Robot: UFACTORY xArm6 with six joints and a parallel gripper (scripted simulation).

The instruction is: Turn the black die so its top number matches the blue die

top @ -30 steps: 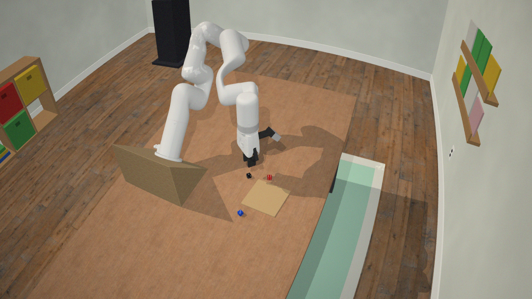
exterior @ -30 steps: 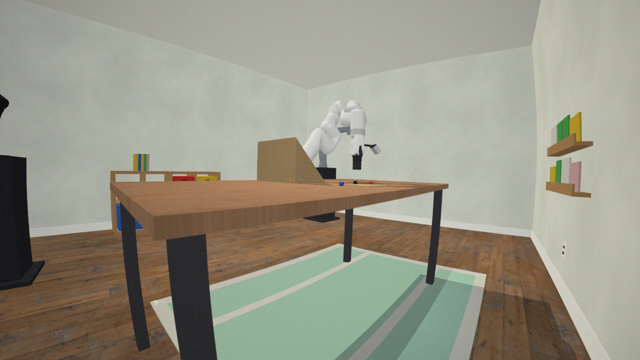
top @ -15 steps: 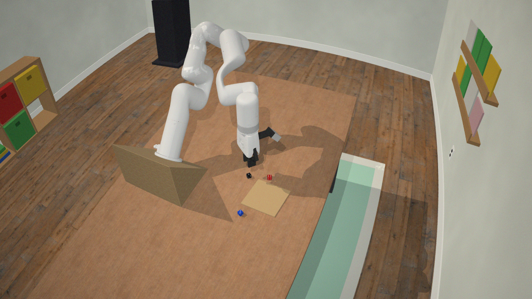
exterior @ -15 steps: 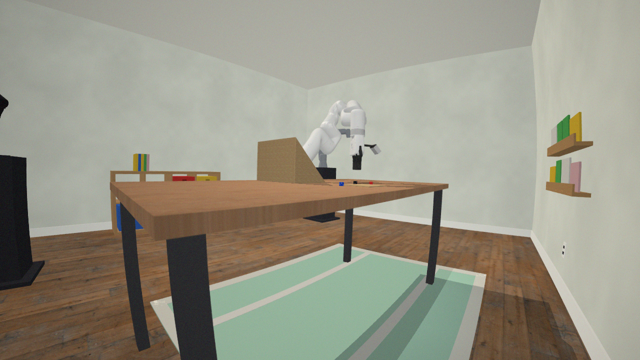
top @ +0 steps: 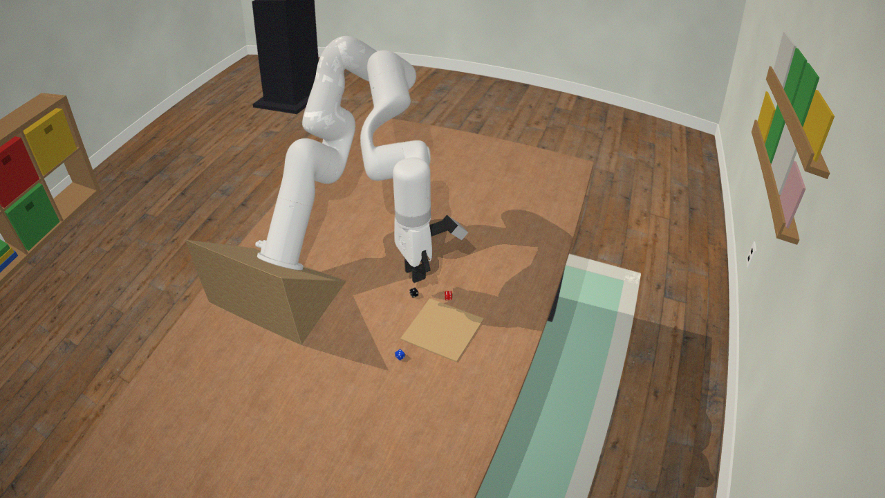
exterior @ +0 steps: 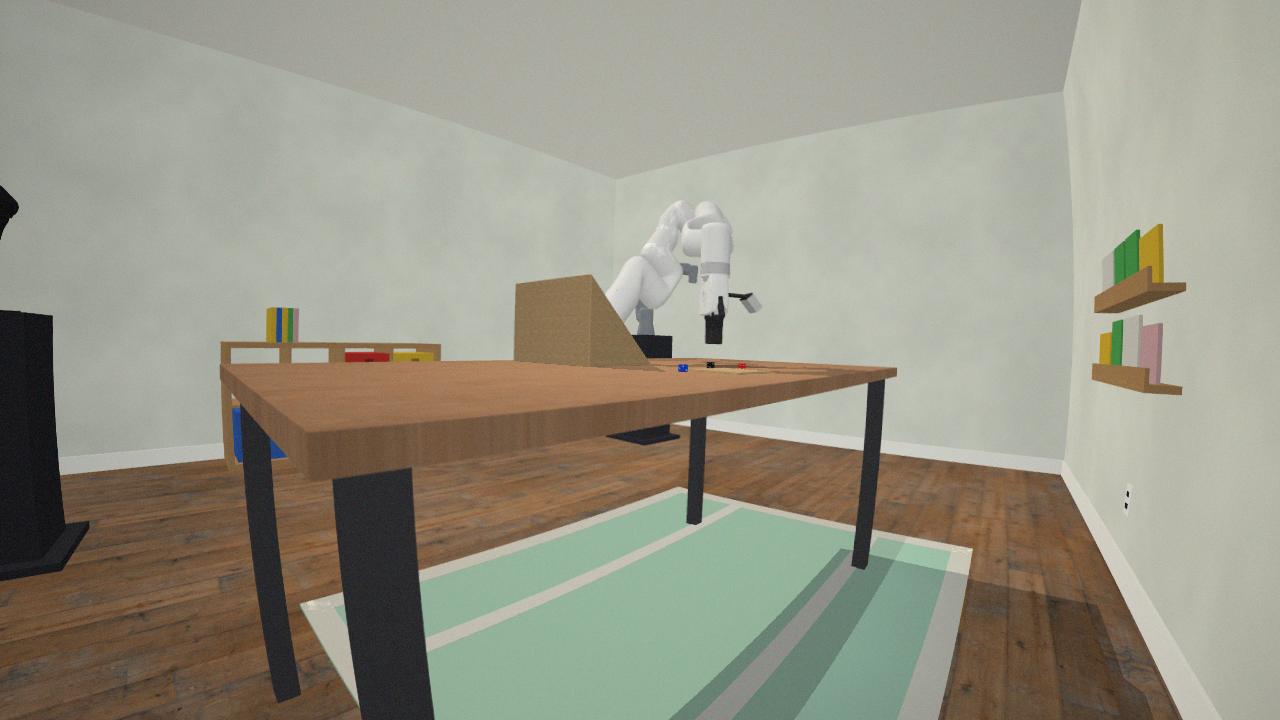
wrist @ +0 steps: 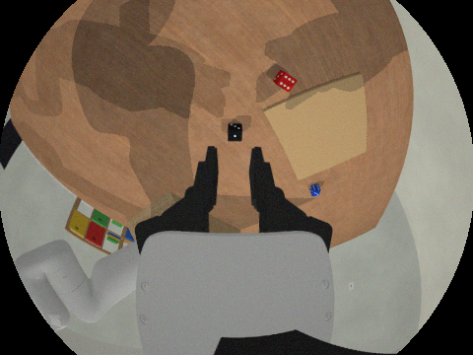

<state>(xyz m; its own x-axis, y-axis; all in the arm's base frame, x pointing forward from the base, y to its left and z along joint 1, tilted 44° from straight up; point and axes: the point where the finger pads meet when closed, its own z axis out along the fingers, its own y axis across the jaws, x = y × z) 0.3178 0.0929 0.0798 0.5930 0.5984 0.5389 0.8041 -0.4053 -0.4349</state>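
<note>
Now: the black die 10 mm to the right of my hand and 70 mm below it. The rest, counted from my hand: blue die: 50 mm ahead, 190 mm to the right, 70 mm below; tan mat: 100 mm ahead, 80 mm to the right, 80 mm below; red die: 70 mm ahead, 20 mm to the left, 70 mm below.
</note>
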